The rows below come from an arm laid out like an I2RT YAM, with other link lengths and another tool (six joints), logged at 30 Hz.
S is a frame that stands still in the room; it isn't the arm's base.
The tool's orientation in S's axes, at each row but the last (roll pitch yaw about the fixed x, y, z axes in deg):
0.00, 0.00, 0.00
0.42, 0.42, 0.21
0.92, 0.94, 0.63
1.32, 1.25, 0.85
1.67, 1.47, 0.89
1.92, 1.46, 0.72
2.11, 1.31, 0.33
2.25, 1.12, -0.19
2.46, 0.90, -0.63
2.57, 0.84, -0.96
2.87, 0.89, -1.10
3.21, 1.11, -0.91
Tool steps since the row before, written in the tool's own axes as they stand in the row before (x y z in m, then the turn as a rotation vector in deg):
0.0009, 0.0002, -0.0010, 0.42, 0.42, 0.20
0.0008, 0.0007, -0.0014, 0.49, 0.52, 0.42
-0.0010, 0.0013, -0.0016, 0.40, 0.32, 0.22
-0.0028, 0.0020, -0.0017, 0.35, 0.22, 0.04
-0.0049, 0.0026, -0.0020, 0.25, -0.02, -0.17
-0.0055, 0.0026, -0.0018, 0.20, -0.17, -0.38
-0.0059, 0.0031, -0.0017, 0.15, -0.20, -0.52
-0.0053, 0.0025, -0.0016, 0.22, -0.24, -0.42
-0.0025, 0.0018, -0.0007, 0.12, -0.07, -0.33
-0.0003, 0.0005, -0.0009, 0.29, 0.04, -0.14
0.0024, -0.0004, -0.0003, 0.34, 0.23, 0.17
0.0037, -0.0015, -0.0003, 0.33, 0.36, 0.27
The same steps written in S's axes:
0.0009, 0.0002, -0.0010, 0.42, 0.42, 0.20
0.0008, 0.0007, -0.0014, 0.49, 0.52, 0.42
-0.0010, 0.0013, -0.0016, 0.40, 0.32, 0.22
-0.0029, 0.0020, -0.0016, 0.35, 0.22, 0.04
-0.0050, 0.0026, -0.0018, 0.25, -0.01, -0.18
-0.0056, 0.0026, -0.0016, 0.19, -0.15, -0.39
-0.0060, 0.0031, -0.0014, 0.14, -0.18, -0.53
-0.0053, 0.0026, -0.0014, 0.21, -0.22, -0.43
-0.0025, 0.0019, -0.0006, 0.11, -0.06, -0.33
-0.0003, 0.0005, -0.0009, 0.29, 0.04, -0.14
0.0024, -0.0004, -0.0004, 0.35, 0.21, 0.18
0.0037, -0.0015, -0.0005, 0.34, 0.34, 0.28

